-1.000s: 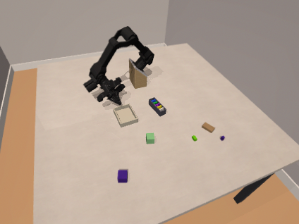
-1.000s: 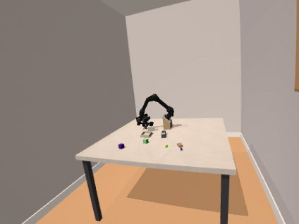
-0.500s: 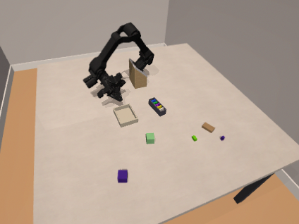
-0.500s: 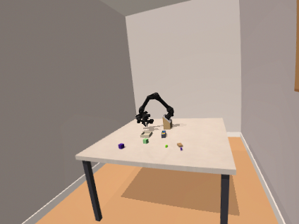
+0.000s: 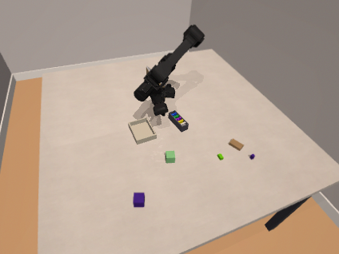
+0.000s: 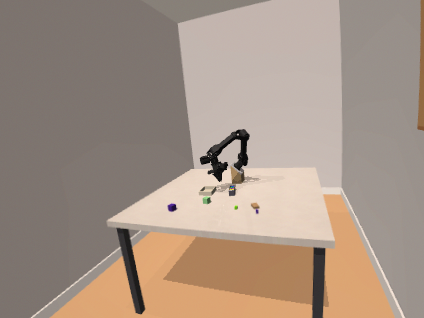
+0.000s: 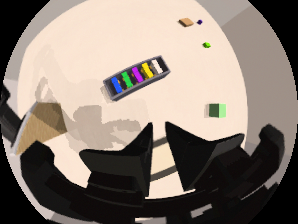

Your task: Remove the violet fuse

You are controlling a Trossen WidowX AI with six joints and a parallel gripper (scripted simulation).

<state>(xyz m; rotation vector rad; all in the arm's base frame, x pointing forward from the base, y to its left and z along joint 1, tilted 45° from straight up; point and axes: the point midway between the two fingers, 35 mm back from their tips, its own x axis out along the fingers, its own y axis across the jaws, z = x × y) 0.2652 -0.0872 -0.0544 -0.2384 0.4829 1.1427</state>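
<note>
The violet fuse lies 80 mm to the left of my gripper tip, 60 mm below it and 10 mm ahead of it. The rest, counted from my gripper tip: shallow beige tray (110 mm to the right, 90 mm below, 20 mm behind).
</note>
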